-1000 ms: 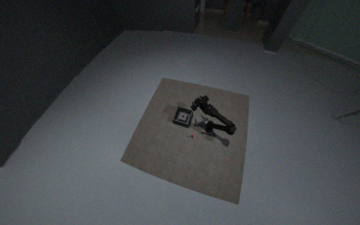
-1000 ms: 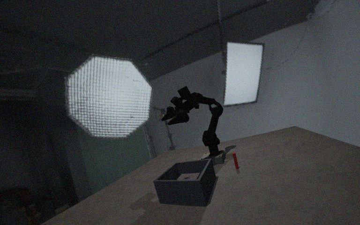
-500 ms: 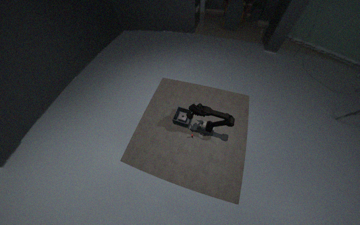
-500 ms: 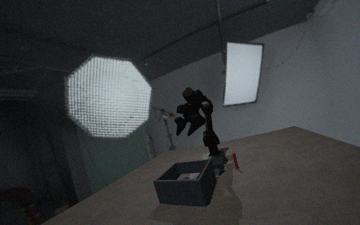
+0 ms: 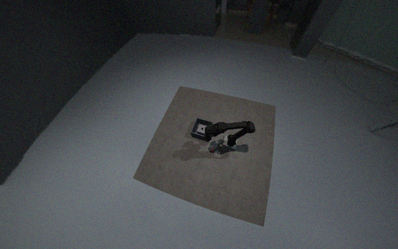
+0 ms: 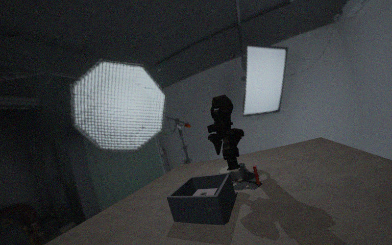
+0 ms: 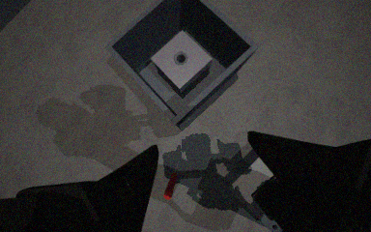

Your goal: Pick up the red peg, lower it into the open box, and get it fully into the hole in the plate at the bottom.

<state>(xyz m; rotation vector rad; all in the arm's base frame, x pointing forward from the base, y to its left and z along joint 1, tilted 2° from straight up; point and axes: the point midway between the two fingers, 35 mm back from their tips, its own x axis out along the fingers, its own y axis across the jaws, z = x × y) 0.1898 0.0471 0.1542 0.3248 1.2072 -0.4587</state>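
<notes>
The red peg is 130 mm below my gripper tip, 110 mm to the left of it and 50 mm behind it. Round my gripper tip: pale plate: 140 mm ahead, 120 mm below, 70 mm to the right; then box: 140 mm below, 140 mm ahead, 70 mm to the right.
</notes>
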